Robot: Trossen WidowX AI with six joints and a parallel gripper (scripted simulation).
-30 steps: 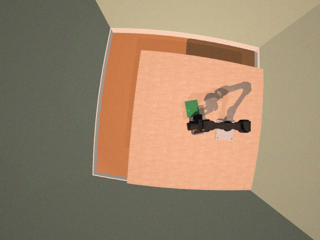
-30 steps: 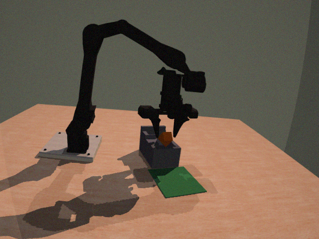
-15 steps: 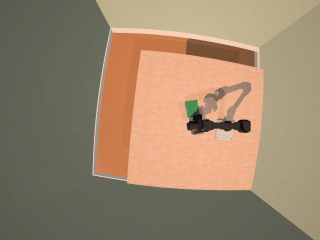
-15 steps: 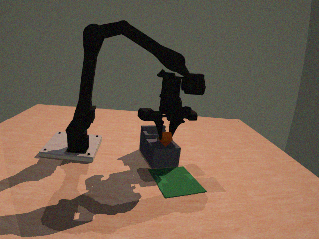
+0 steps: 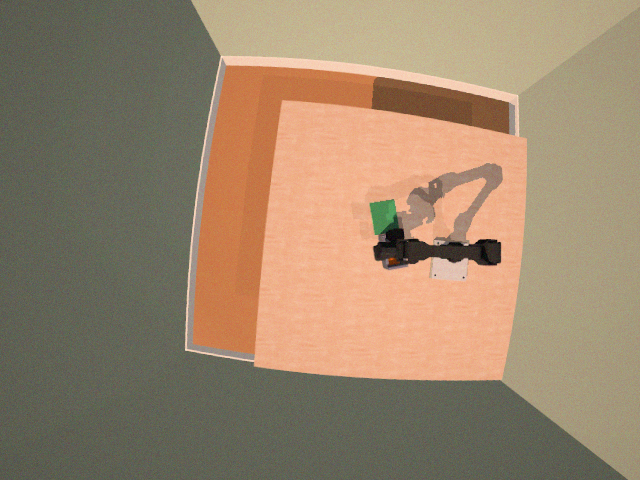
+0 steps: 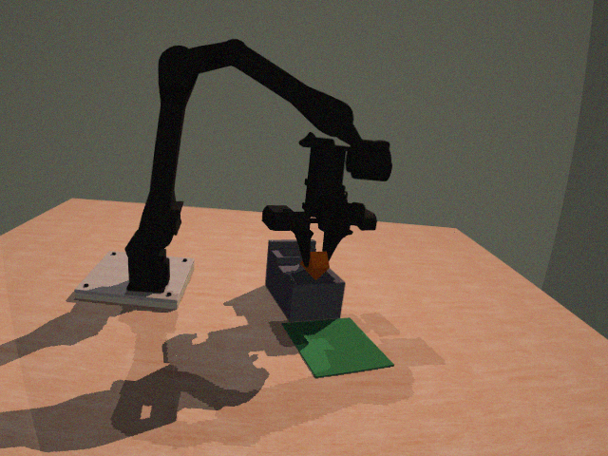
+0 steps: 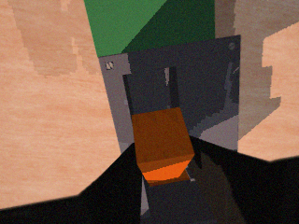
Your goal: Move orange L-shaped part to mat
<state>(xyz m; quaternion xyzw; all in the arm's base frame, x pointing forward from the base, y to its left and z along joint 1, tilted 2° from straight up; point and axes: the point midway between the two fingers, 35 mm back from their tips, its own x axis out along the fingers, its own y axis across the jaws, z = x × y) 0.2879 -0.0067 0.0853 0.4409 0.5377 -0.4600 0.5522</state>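
The green mat is 1 cm ahead of my gripper tip, 14 cm to the right of it and 8 cm below it. Round my gripper tip: orange L-shaped part (2 cm behind, 3 cm to the left, 3 cm below).
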